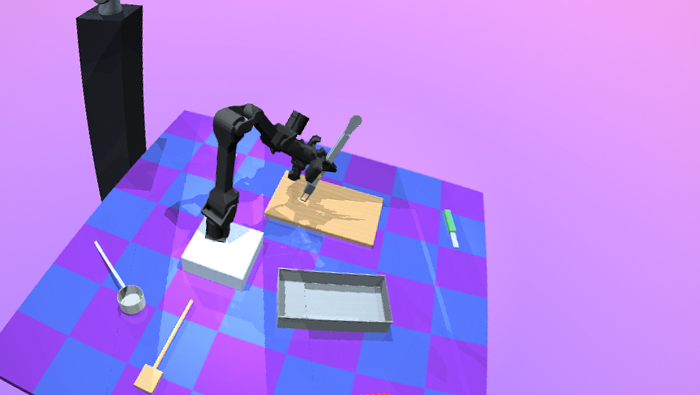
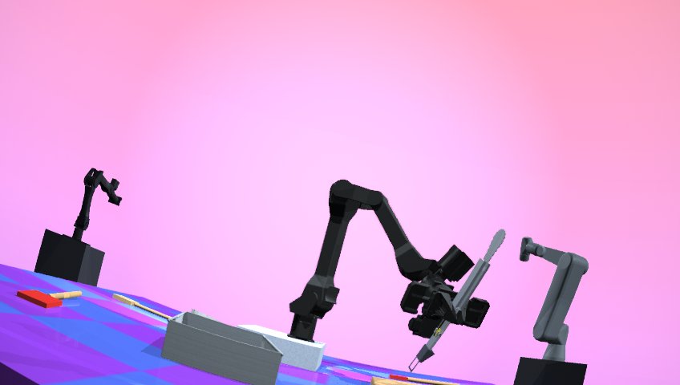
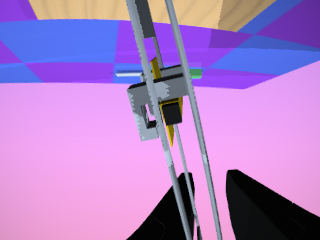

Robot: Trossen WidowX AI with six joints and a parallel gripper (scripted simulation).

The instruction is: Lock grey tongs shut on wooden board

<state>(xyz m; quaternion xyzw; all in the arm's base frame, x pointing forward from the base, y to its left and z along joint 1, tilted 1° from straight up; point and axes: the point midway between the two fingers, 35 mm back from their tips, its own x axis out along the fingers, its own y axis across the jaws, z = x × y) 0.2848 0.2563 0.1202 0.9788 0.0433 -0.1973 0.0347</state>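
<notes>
Right now my gripper tip is 5 cm past the yellow lock piece, 2 cm to the left of it and 2 cm above it. Round my gripper tip: red spatula (9 cm ahead, 71 cm to the right, 16 cm below); then grey roasting tin (4 cm ahead, 40 cm to the right, 14 cm below); then wooden board (16 cm below).
</notes>
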